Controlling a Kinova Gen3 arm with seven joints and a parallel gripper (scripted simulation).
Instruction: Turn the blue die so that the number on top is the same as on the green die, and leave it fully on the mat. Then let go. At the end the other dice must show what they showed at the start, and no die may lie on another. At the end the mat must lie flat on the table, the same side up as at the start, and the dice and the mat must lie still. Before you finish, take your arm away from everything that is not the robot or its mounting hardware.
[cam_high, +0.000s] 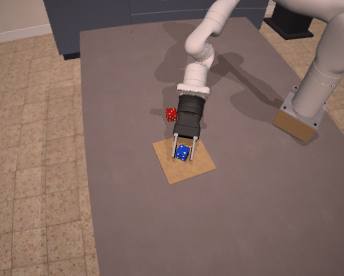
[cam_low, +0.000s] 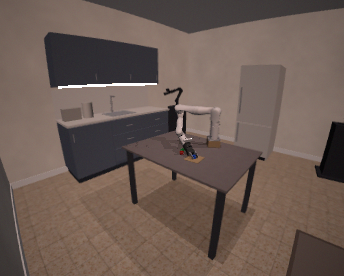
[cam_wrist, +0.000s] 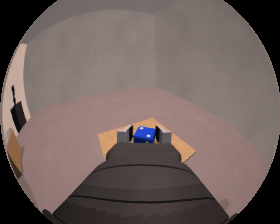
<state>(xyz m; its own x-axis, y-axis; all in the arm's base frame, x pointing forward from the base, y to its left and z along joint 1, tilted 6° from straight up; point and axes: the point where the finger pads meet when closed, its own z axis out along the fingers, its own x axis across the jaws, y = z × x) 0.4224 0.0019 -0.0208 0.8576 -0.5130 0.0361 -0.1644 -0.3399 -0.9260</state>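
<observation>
Right now the blue die is 1 cm below my hand. Round my hand: red die (15 cm to the right, 2 cm behind, 1 cm below); then tan mat (3 cm below); then green die (18 cm to the right, 8 cm behind, 1 cm below).
</observation>
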